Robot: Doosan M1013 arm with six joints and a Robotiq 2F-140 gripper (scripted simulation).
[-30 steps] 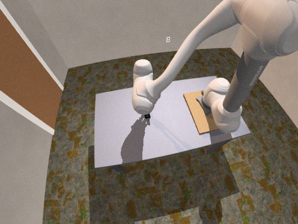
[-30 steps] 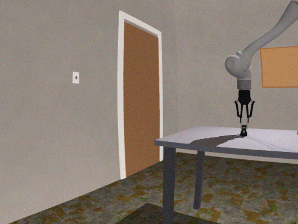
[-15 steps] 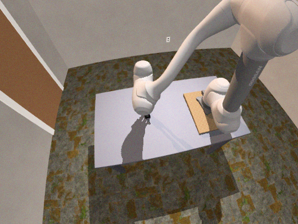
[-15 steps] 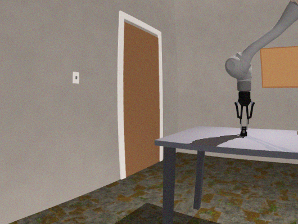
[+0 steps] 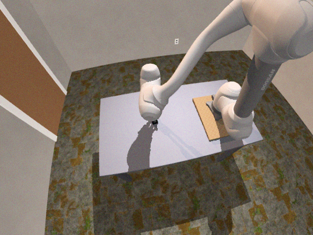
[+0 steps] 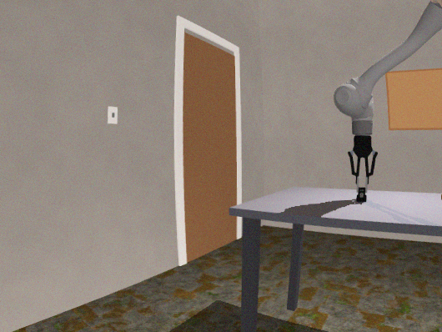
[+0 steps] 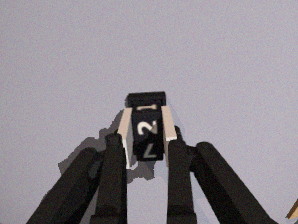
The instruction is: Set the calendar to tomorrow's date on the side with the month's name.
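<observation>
Right now the dark cube is 30 mm below my hand.
</observation>
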